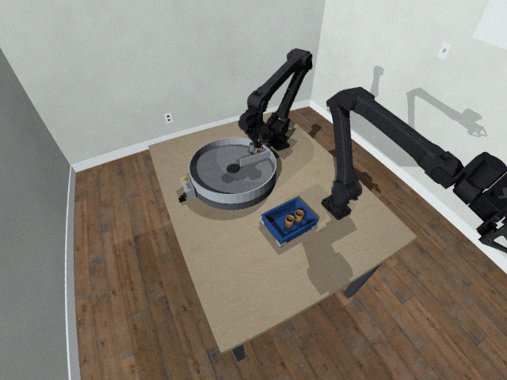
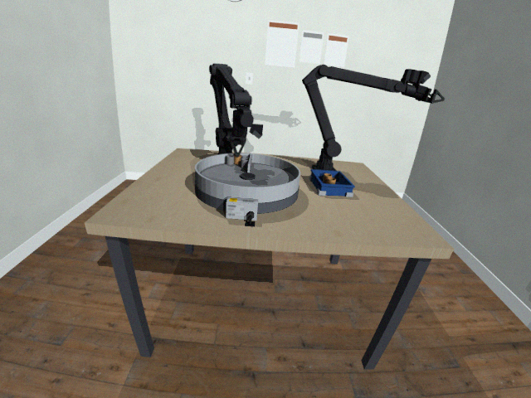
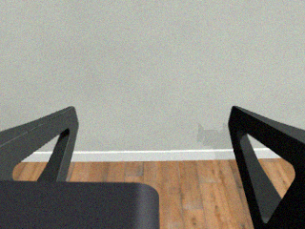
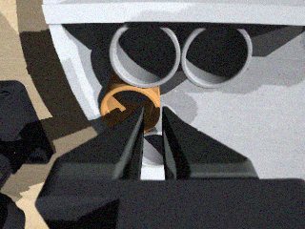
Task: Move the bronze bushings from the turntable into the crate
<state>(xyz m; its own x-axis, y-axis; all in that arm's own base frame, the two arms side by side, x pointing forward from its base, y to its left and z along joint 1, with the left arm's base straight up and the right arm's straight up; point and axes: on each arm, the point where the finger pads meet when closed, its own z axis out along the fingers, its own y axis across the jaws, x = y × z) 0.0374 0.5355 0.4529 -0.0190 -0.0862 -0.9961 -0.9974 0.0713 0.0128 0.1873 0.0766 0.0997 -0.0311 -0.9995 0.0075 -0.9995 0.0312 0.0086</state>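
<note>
Now: the blue crate 43 cm to the left of my right hand, 8 cm below it and 6 cm ahead of it.
</note>
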